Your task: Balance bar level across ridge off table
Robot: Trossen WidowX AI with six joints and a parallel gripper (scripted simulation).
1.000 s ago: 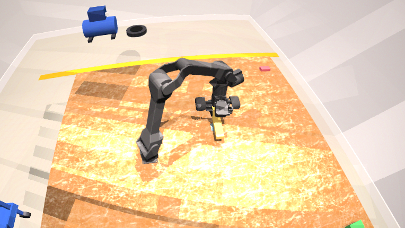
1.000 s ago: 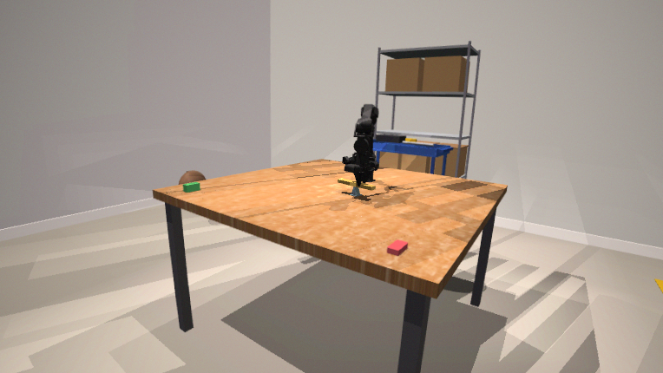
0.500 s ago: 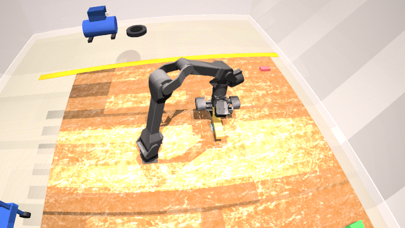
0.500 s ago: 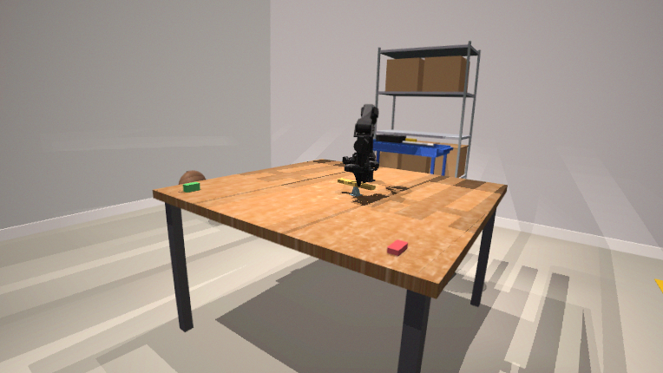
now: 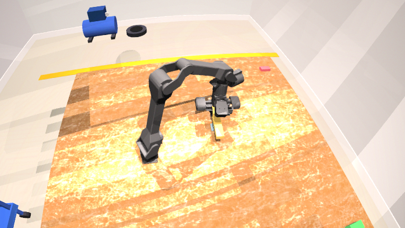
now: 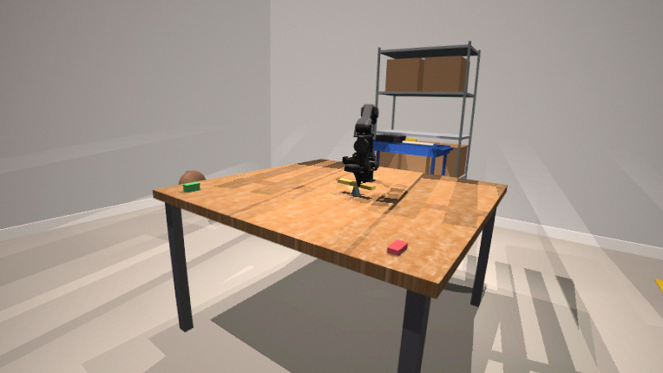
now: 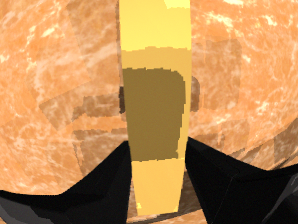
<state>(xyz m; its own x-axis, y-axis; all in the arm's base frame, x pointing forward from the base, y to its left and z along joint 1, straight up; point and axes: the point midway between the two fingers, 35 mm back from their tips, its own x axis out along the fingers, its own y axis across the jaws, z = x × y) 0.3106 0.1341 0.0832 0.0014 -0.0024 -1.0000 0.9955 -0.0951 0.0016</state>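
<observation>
Right now the bar is 30 mm to the right of my gripper tip. Also, from my gripper tip: green block (430 mm ahead, 630 mm to the right, 30 mm below); then pink block (430 mm ahead, 370 mm to the left, 40 mm below).
</observation>
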